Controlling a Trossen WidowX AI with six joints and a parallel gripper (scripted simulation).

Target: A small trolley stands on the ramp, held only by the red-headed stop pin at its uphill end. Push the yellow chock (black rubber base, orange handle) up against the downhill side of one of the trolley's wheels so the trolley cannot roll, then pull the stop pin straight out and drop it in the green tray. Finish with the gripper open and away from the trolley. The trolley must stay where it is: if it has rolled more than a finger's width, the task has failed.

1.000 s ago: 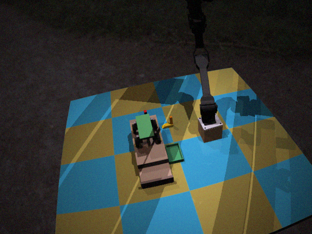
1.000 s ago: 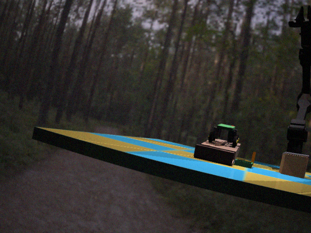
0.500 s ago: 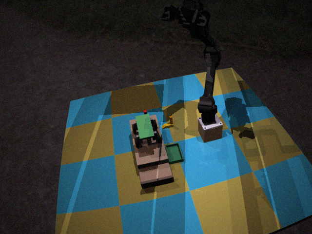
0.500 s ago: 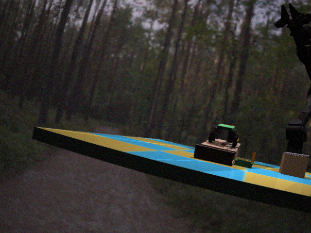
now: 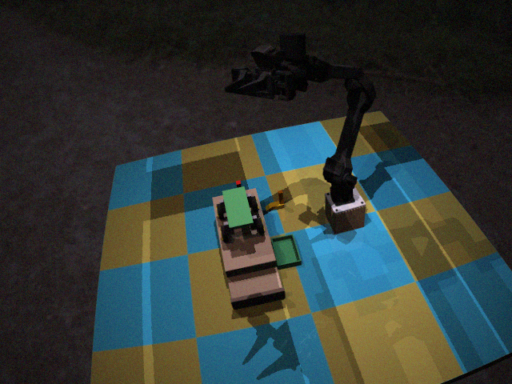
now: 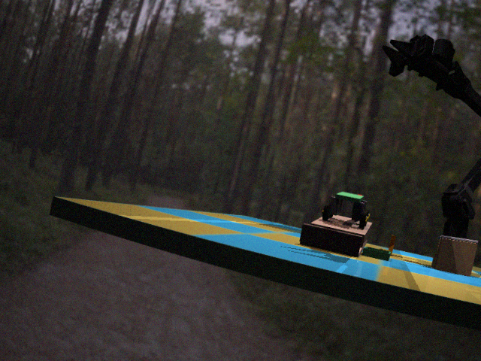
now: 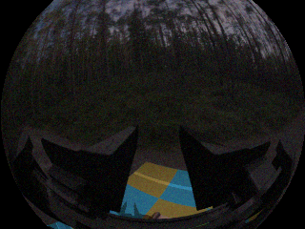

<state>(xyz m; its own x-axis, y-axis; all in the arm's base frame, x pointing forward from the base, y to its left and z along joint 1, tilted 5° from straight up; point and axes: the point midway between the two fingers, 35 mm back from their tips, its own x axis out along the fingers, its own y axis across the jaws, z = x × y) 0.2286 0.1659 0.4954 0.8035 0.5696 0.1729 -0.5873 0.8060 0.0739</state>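
Right now the yellow chock is 570 mm below my gripper tip, 280 mm to the right of it and 80 mm behind it. Also, from my gripper tip: red-headed stop pin: 460 mm below, 250 mm to the right, 30 mm ahead; green tray: 600 mm below, 80 mm behind, 60 mm to the right; trolley: 480 mm below, 140 mm to the right, 50 mm ahead.
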